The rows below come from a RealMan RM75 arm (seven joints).
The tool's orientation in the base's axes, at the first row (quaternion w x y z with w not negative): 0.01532 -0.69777 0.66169 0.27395
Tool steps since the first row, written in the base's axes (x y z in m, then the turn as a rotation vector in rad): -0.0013 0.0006 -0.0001 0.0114 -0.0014 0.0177; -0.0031 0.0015 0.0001 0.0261 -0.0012 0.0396; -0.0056 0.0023 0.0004 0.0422 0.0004 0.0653; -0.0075 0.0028 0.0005 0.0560 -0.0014 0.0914; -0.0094 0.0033 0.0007 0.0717 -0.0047 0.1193; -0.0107 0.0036 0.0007 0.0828 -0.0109 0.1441; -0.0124 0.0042 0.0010 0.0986 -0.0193 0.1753
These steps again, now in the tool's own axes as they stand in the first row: -0.0005 0.0011 0.0008 -0.0061 -0.0044 -0.0197; -0.0013 0.0027 0.0016 -0.0155 -0.0107 -0.0435; -0.0021 0.0051 0.0026 -0.0277 -0.0171 -0.0706; -0.0026 0.0068 0.0034 -0.0370 -0.0208 -0.0984; -0.0031 0.0086 0.0041 -0.0456 -0.0255 -0.1291; -0.0033 0.0098 0.0047 -0.0502 -0.0266 -0.1566; -0.0039 0.0114 0.0053 -0.0555 -0.0297 -0.1920
